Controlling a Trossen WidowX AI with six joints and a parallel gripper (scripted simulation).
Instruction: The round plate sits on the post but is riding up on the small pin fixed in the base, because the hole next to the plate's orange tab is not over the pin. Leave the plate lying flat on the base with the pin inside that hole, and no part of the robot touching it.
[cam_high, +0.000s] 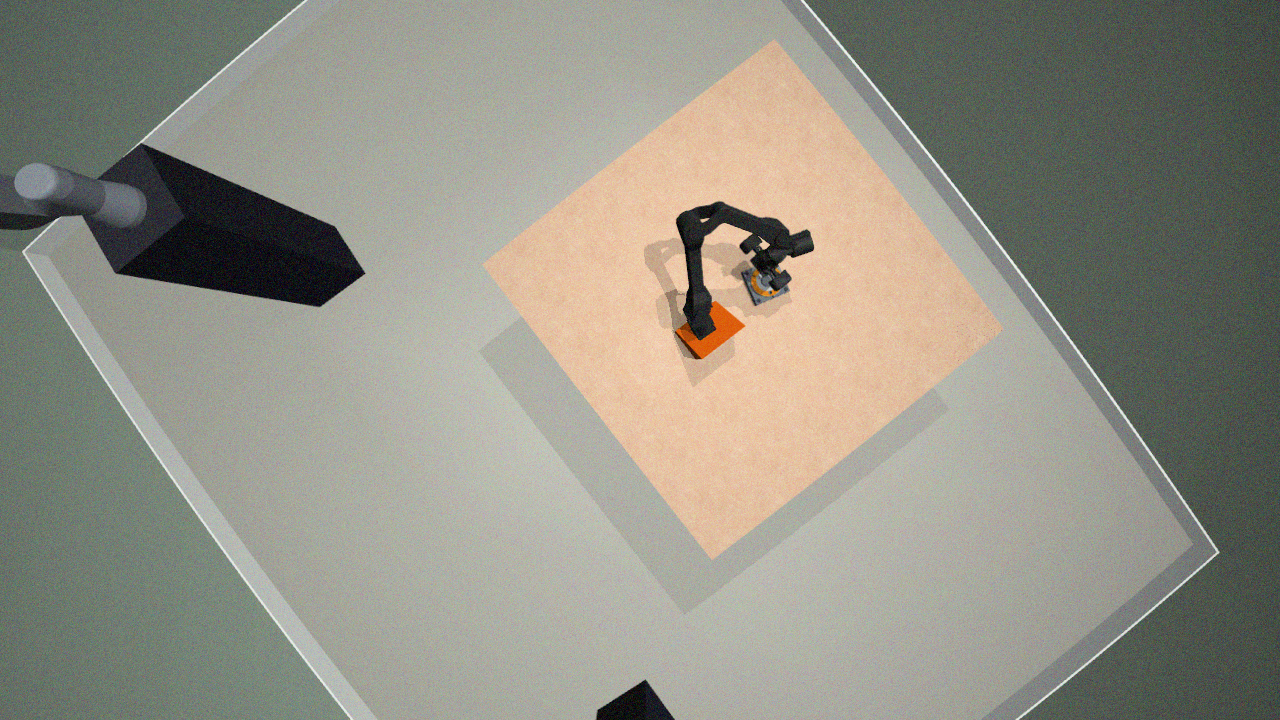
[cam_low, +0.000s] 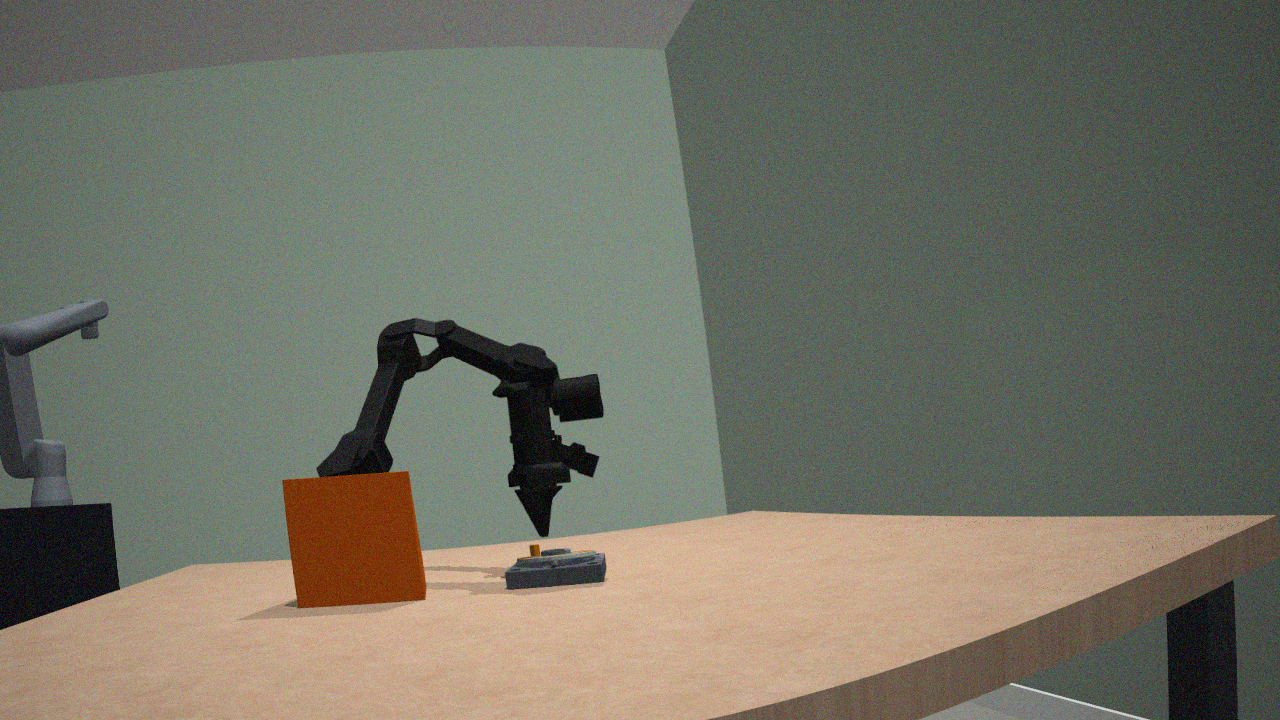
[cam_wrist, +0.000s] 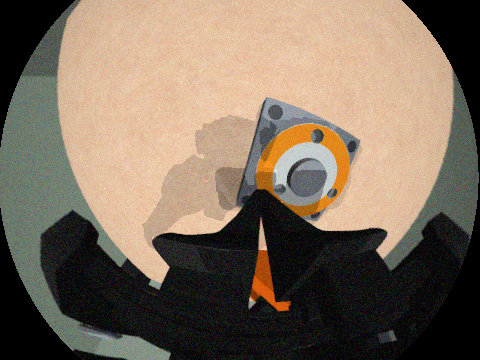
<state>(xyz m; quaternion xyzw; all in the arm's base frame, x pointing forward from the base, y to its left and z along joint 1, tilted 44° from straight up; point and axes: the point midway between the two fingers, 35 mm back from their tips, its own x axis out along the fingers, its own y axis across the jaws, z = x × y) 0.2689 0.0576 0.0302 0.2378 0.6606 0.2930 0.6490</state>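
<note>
The round plate lies 30 mm to the right of my gripper tip and 20 mm below it. Also, from my gripper tip: square grey base 10 mm ahead, 50 mm to the right, 30 mm below.
</note>
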